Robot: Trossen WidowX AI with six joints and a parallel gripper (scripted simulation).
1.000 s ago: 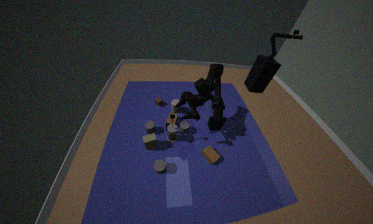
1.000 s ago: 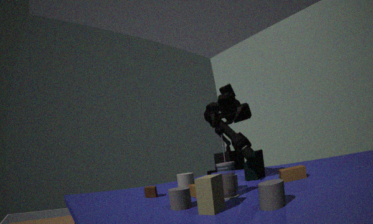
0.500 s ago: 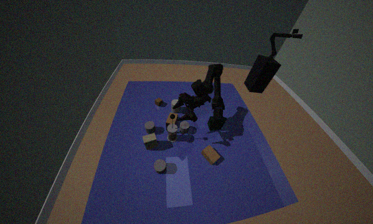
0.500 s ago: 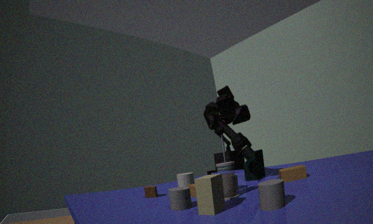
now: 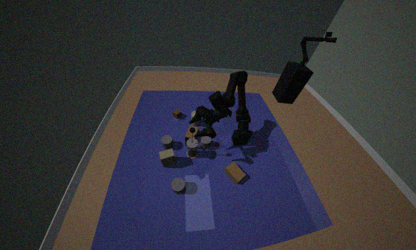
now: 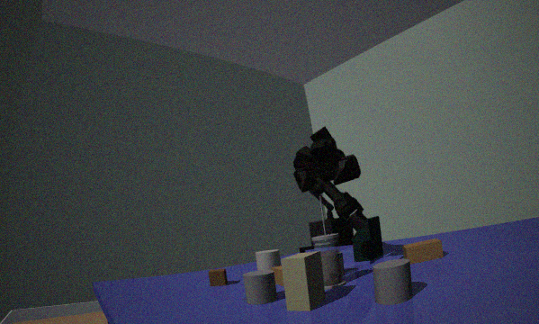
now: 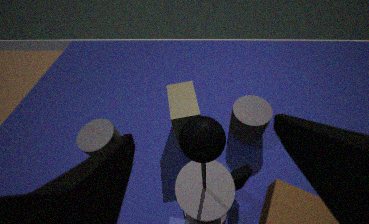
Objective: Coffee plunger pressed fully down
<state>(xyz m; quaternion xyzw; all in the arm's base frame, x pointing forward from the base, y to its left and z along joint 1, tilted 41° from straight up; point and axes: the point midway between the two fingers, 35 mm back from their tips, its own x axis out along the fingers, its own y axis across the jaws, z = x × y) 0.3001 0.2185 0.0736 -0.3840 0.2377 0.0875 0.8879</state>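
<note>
My gripper tip is now 10 mm short of the coffee press, 10 mm to the left of it and 130 mm above it. Also, from my gripper tip: orange cube: 140 mm ahead, 350 mm to the right, 230 mm below; cream block: 140 mm ahead, 70 mm to the left, 200 mm below.
</note>
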